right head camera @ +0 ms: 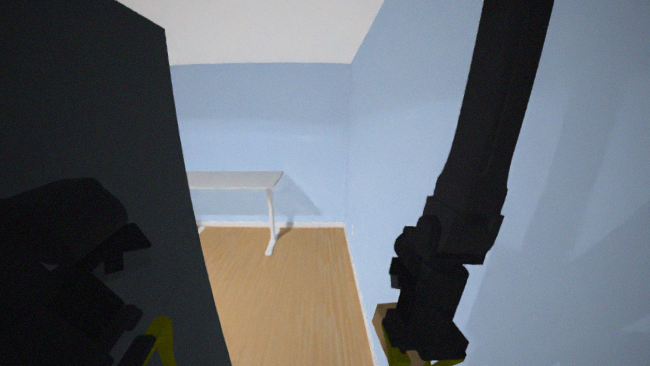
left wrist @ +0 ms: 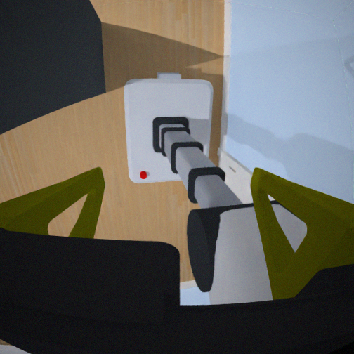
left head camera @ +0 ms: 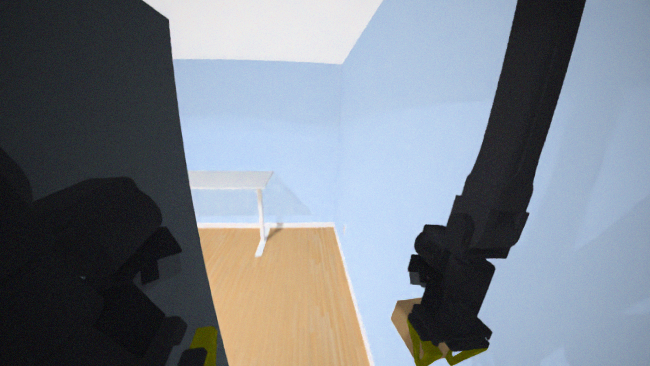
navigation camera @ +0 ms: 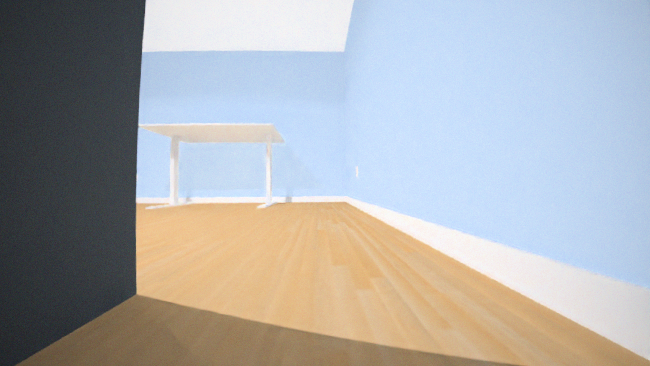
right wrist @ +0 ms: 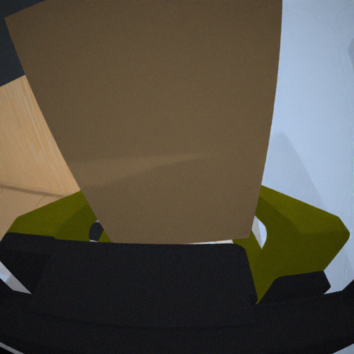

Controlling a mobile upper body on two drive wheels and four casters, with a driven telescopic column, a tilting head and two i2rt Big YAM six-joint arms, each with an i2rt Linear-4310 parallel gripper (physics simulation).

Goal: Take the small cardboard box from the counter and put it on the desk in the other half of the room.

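The small brown cardboard box is held between the fingers of my right gripper, which is shut on it. In both head views the wrist hides most of the box. My left gripper is open, its fingers wide apart with no object between them; it hangs high above the robot's base at the left of the head views. A white desk stands at the far wall, its left part hidden in the head views by a dark partition. The counter does not show.
The tall dark partition stands close at the left. A blue wall runs along the right. Wooden floor lies between them and runs to the desk.
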